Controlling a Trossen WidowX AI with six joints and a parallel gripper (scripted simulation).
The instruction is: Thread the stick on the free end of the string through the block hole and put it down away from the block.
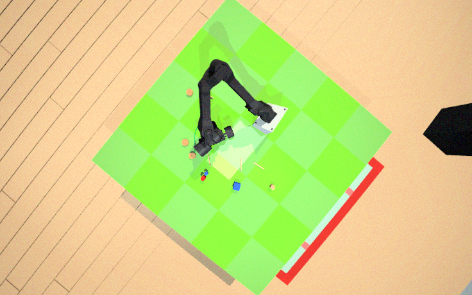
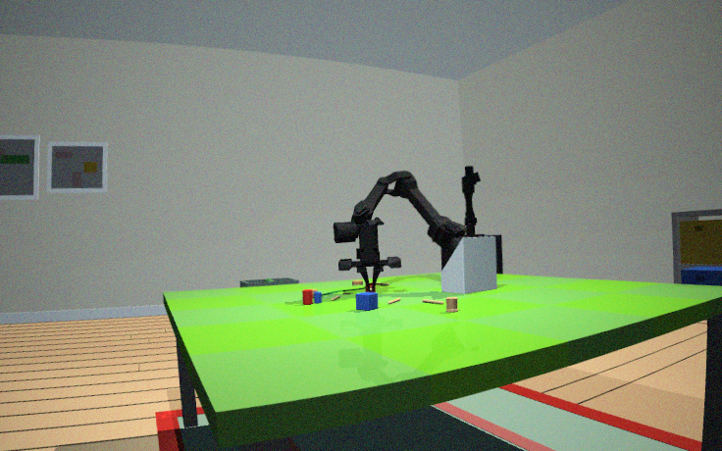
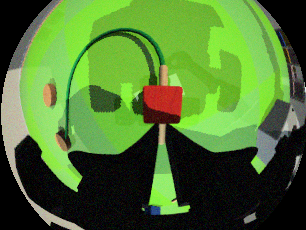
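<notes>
Right now my gripper tip is 30 mm to the left of the red block, 10 mm below it and 10 mm past it. The rest, counted from my gripper tip: red cylinder 240 mm ahead, 90 mm to the left, 10 mm above; then thin wooden stick 30 mm to the right, 20 mm behind, 10 mm above; then round wooden button 180 mm ahead, 50 mm to the right.
</notes>
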